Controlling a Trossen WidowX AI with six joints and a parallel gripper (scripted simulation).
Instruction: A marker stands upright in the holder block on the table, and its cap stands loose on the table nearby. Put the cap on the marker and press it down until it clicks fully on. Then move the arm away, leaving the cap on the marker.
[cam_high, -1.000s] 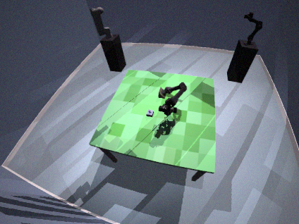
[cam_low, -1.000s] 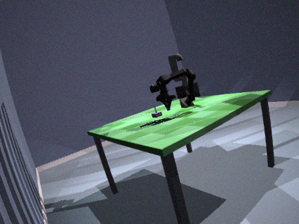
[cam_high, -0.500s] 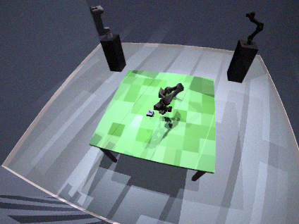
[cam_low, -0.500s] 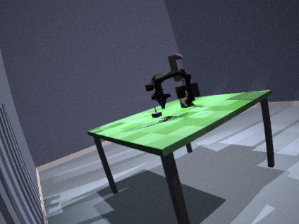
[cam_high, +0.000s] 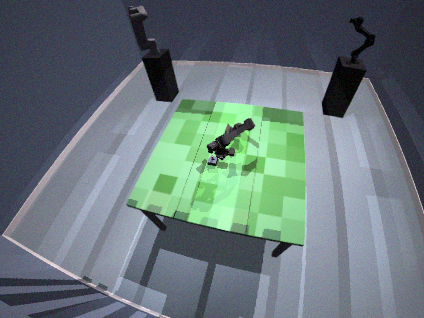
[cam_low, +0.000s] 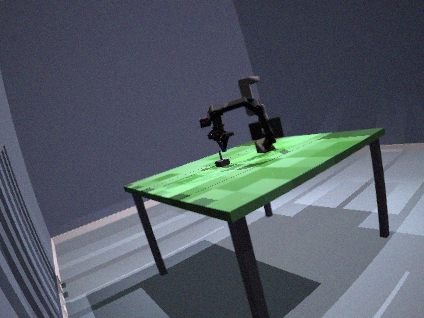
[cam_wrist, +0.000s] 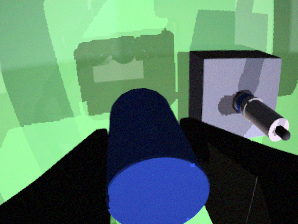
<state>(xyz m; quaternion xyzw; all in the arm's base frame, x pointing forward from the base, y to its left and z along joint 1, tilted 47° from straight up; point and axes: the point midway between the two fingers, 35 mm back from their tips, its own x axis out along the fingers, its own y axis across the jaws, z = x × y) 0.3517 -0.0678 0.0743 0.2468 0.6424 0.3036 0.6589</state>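
Right now the holder block is 90 mm to the right of my gripper tip, 90 mm below it and 20 mm behind it. The rest, counted from my gripper tip: blue cap: 10 mm above.
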